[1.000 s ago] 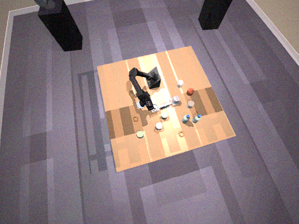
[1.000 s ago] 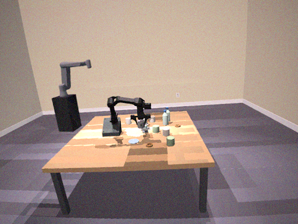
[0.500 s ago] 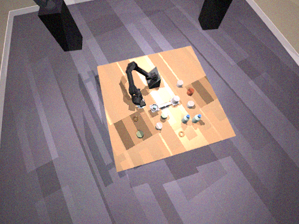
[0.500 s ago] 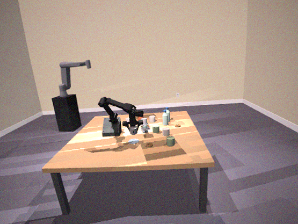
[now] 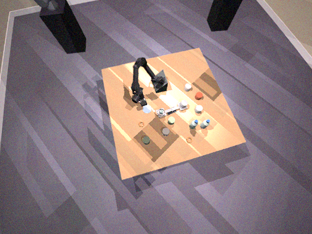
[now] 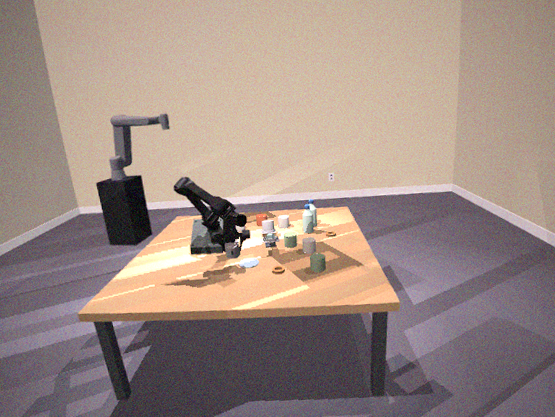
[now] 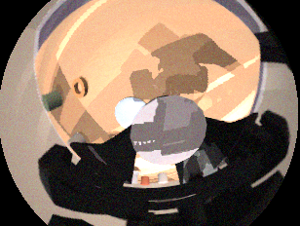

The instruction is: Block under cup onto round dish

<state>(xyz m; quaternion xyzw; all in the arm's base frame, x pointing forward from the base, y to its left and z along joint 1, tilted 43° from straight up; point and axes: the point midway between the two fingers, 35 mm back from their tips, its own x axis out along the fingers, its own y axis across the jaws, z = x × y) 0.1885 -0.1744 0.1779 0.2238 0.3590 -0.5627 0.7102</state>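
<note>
Now: gripper tip 150 mm short of the block and 180 mm to the right of it. Round my gripper tip: small balance 120 mm ahead, 300 mm to the left, 40 mm below; round pale dish 60 mm ahead, 40 mm to the left, 80 mm below; orange cup 10 mm ahead, 620 mm to the left, 50 mm below.
</note>
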